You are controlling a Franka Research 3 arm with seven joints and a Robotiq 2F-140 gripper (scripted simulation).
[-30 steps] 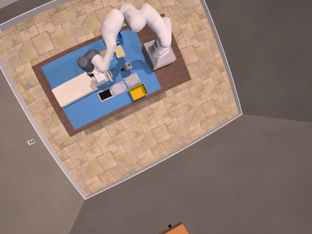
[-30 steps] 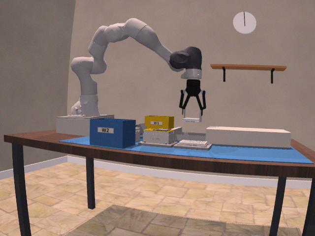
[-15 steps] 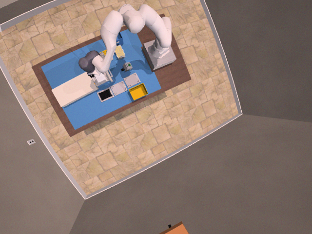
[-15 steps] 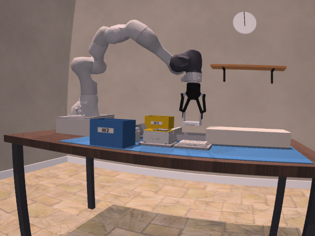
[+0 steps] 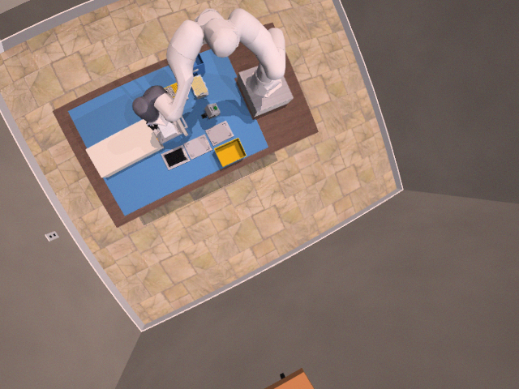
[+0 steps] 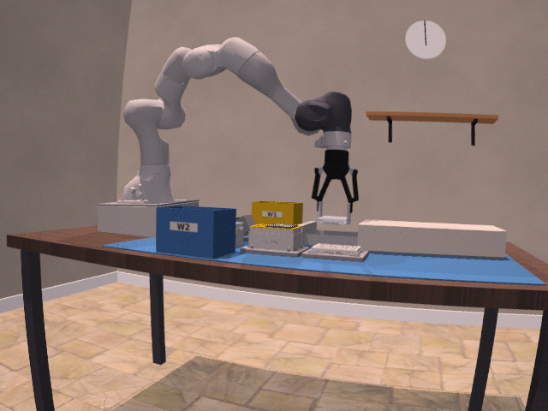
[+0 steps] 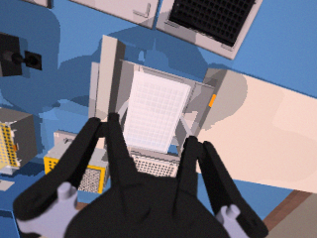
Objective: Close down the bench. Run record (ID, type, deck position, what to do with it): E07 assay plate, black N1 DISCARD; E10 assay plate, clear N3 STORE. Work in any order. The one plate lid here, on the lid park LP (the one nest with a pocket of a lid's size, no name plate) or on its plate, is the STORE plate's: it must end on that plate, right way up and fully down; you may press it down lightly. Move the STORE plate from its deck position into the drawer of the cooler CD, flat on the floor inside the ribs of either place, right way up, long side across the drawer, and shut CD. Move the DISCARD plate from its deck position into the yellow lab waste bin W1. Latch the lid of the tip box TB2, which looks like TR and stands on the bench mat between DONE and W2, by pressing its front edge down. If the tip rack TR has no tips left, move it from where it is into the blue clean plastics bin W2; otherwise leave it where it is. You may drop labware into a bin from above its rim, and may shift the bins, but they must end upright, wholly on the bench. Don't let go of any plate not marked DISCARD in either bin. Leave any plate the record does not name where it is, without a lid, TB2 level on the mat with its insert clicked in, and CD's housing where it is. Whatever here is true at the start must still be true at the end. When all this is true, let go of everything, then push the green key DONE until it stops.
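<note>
My hand is 8 cm above the drawer and 4 cm short of it. The rest, counted from my hand: clear plate 19 cm to the right, 8 cm below, 3 cm ahead; then white plate lid 1 cm below; then cooler CD 17 cm ahead, 7 cm below, 1 cm to the right.
</note>
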